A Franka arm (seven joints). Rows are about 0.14 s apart.
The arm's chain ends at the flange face. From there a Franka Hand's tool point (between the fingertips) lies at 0.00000 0.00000 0.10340 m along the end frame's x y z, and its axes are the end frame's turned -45 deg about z.
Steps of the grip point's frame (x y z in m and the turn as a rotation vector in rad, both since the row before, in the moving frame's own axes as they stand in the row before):
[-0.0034 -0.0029 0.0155 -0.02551 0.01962 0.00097]
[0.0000 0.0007 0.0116 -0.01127 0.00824 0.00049]
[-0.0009 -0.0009 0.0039 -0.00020 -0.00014 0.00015]
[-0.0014 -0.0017 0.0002 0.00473 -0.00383 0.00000]
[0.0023 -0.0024 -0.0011 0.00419 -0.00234 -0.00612]
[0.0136 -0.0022 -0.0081 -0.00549 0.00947 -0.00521]
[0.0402 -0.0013 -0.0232 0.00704 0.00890 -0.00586]
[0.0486 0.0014 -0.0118 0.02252 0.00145 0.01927]
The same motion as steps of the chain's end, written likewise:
[-0.0078 -0.0001 0.0156 -0.00416 0.03191 0.00097]
[-0.0009 0.0003 0.0116 -0.00214 0.01380 0.00049]
[-0.0013 0.0000 0.0039 -0.00024 0.00004 0.00015]
[-0.0016 -0.0001 0.0002 0.00064 -0.00605 0.00000]
[0.0004 -0.0032 -0.0011 0.00131 -0.00462 -0.00612]
[0.0070 -0.0109 -0.0081 0.00281 0.01058 -0.00521]
[0.0274 -0.0282 -0.0232 0.01127 0.00132 -0.00586]
[0.0369 -0.0316 -0.0118 0.01695 -0.01490 0.01927]

